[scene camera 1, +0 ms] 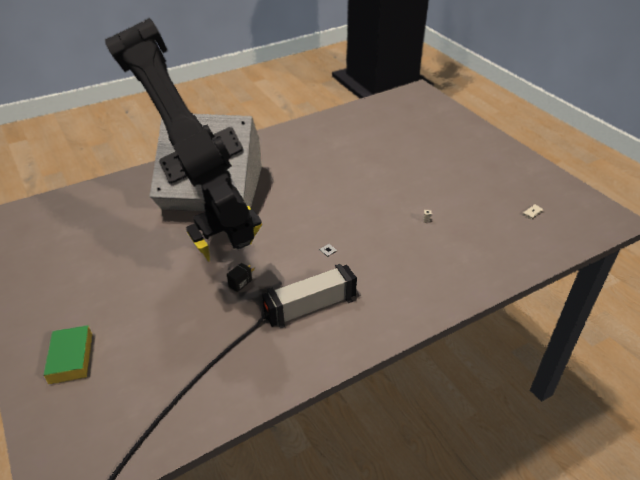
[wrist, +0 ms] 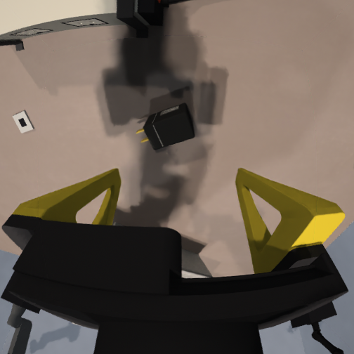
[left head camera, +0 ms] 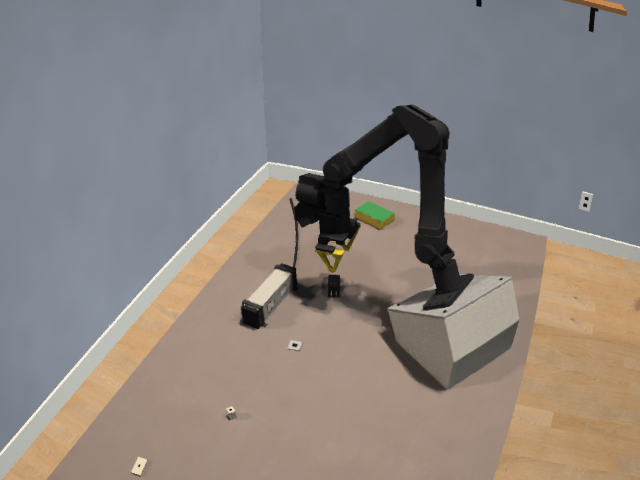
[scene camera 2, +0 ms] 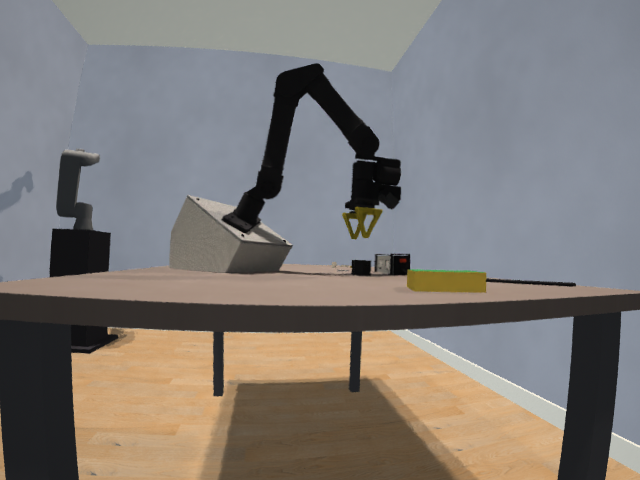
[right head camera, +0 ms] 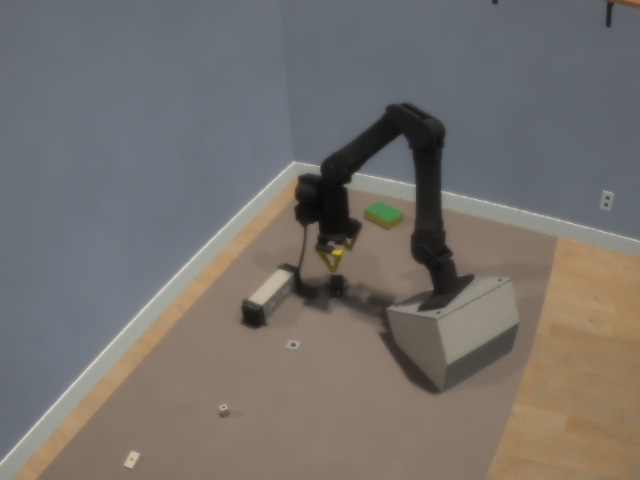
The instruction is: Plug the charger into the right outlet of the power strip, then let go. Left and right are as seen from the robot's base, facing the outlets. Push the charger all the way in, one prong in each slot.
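Places are measured from the arm's base along level axes (x right, y back, z down), in metres.
Where they show: gripper, fingertip midpoint: (scene camera 1: 228,251) (left head camera: 339,261) (scene camera 2: 359,238) (right head camera: 340,261); arm's base at its link origin: (left head camera: 450,292) (scene camera 2: 242,221) (right head camera: 448,293).
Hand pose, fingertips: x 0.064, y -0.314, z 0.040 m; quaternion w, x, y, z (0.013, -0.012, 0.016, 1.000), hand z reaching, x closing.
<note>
Things, the pixels of their top centre, and the offset from my fingertips. "*": a spot on its surface instead.
- black charger at its top centre: (scene camera 1: 241,268) (right head camera: 336,281) (left head camera: 333,281) (scene camera 2: 359,260) dx -0.019, dy -0.008, dz +0.057 m
- power strip at its top centre: (scene camera 1: 309,284) (left head camera: 268,285) (right head camera: 270,285) (scene camera 2: 391,254) dx -0.119, dy -0.143, dz +0.037 m
- yellow sponge at its top centre: (scene camera 2: 444,270) (scene camera 1: 67,349) (right head camera: 383,211) (left head camera: 374,211) dx +0.355, dy -0.030, dz +0.069 m
- black cord at a spot on its surface: (scene camera 1: 180,397) * dx +0.202, dy -0.227, dz +0.094 m
- small white plate at its top centre: (left head camera: 294,345) (right head camera: 293,344) (scene camera 1: 328,249) dx -0.237, dy -0.016, dz +0.095 m
- small cube at its top centre: (left head camera: 230,409) (right head camera: 223,407) (scene camera 1: 427,212) dx -0.509, dy -0.044, dz +0.071 m
- cream plate at its top centre: (left head camera: 139,465) (right head camera: 131,459) (scene camera 1: 533,210) dx -0.755, dy -0.155, dz +0.089 m
The black charger (left head camera: 333,285) (right head camera: 336,285) (scene camera 1: 239,276) (scene camera 2: 361,267) (wrist: 170,127) lies on the table beside the cord end of the power strip, apart from it. In the wrist view its two gold prongs point left. The power strip (left head camera: 269,291) (right head camera: 270,292) (scene camera 1: 311,294) (scene camera 2: 383,264) has a pale body with black ends. Its outlets show on its side at the upper left of the wrist view; the charger is in neither. My gripper (scene camera 1: 230,243) (scene camera 2: 360,238) (wrist: 177,174) is wide open and empty, above the table and higher than the charger.
A green and yellow sponge (left head camera: 374,214) (right head camera: 383,214) (scene camera 1: 68,353) (scene camera 2: 446,280) lies on the table. A black cord (scene camera 1: 180,397) runs from the strip. A small white plate (left head camera: 294,345) (scene camera 1: 328,250) (wrist: 23,122), a small cube (left head camera: 231,412) (scene camera 1: 427,215) and a cream plate (left head camera: 139,466) (scene camera 1: 532,211) lie farther along.
</note>
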